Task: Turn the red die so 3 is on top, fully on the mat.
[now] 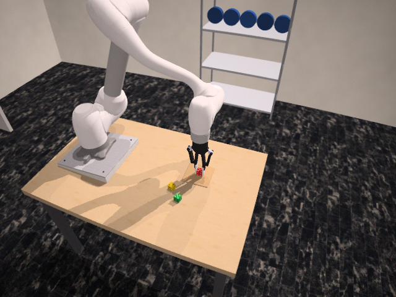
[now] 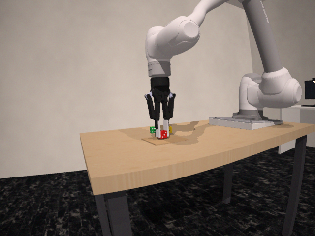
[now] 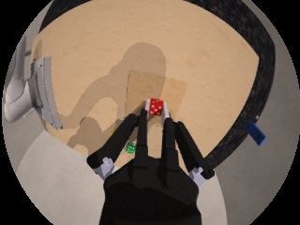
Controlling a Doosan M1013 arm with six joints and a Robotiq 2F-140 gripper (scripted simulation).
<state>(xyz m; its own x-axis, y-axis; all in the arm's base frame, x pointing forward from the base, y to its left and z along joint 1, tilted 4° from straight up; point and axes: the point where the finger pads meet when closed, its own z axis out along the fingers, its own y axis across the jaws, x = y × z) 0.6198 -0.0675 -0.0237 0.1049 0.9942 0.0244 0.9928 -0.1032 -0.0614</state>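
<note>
Now: hand 20 mm above the red die. The rest, counted from my hand: mat: 10 mm behind, 50 mm below; green die: 80 mm behind, 180 mm to the right, 30 mm below; yellow die: 120 mm behind, 120 mm to the right, 30 mm below.
</note>
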